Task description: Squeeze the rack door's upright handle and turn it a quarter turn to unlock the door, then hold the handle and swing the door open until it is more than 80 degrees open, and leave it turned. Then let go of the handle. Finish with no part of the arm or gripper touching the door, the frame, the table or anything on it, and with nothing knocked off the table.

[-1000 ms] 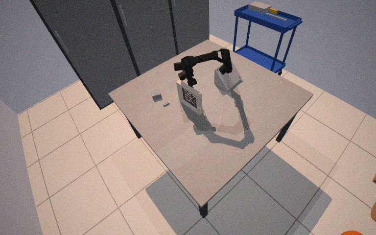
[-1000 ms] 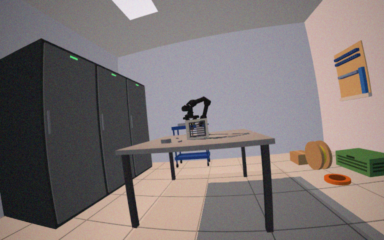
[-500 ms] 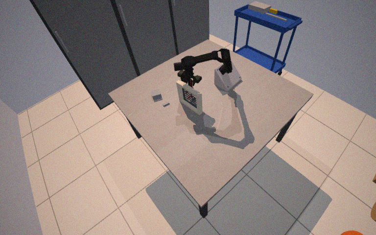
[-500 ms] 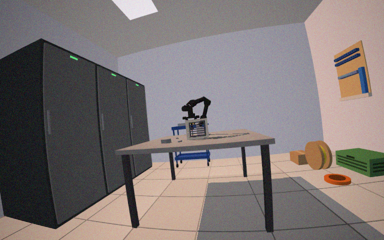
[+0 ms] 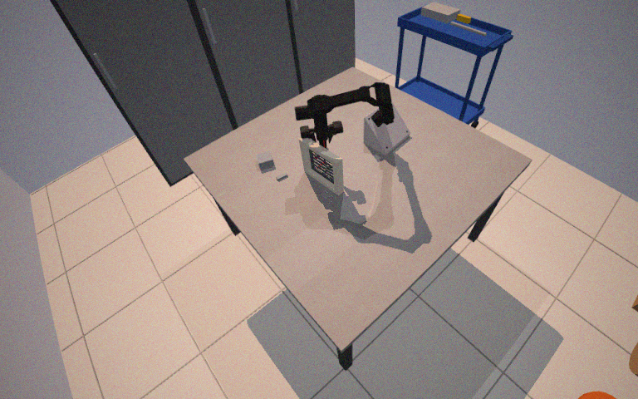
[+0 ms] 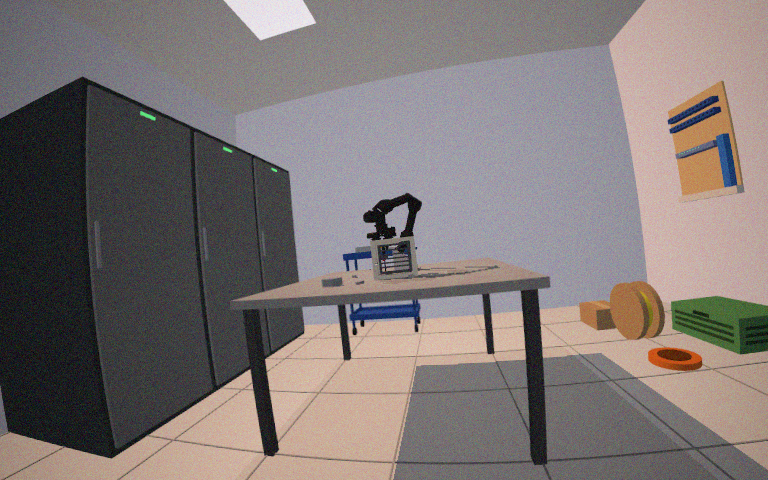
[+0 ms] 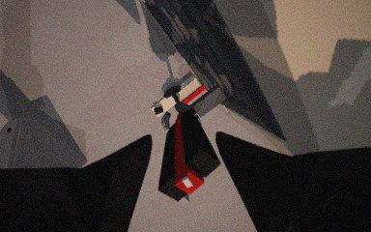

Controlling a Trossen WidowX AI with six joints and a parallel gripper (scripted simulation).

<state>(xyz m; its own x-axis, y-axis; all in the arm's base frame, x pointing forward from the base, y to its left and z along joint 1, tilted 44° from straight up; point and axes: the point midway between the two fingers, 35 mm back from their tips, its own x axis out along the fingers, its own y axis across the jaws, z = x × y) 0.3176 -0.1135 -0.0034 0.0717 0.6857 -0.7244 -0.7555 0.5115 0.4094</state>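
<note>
My gripper tip is now 30 mm above the door handle and 10 mm to the right of it. Also, from my gripper tip: flat grey piece (180 mm ahead, 150 mm below, 120 mm to the right).
</note>
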